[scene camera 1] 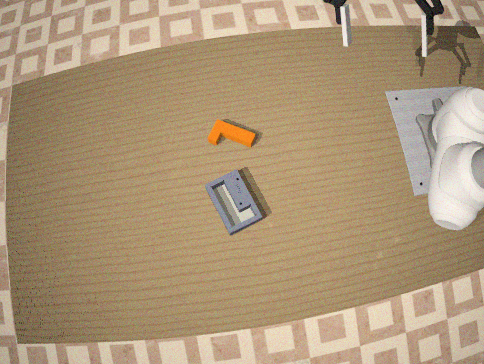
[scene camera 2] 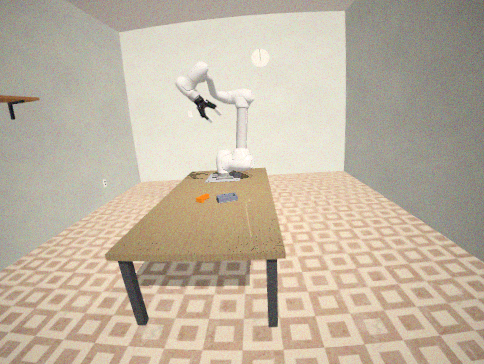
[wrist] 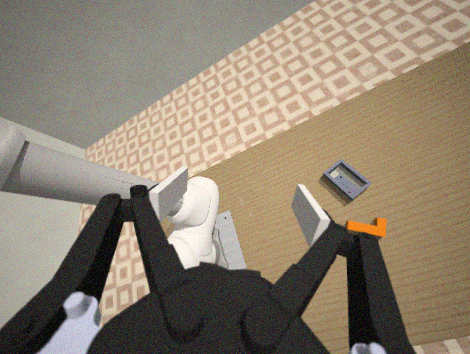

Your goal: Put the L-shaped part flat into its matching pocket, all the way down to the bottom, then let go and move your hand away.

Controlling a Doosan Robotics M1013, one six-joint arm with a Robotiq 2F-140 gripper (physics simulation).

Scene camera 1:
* orange L-shaped part: on the table
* grey pocket block
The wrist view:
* gripper
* grey pocket block
